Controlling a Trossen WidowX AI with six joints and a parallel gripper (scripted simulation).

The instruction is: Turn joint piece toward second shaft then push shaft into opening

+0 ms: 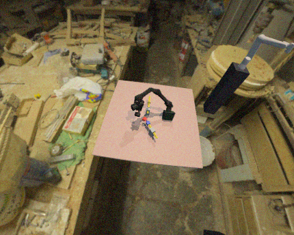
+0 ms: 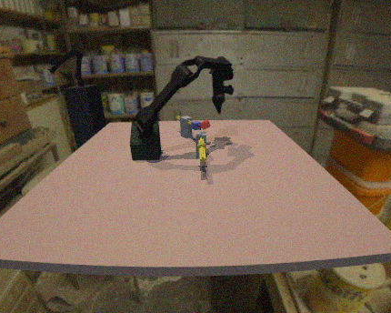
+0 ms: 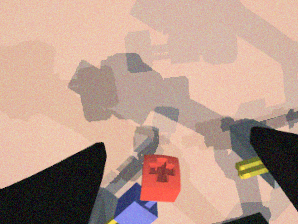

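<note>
The red joint piece lies 8 cm behind my gripper tip, 2 cm to the left of it and 8 cm below it.
</note>
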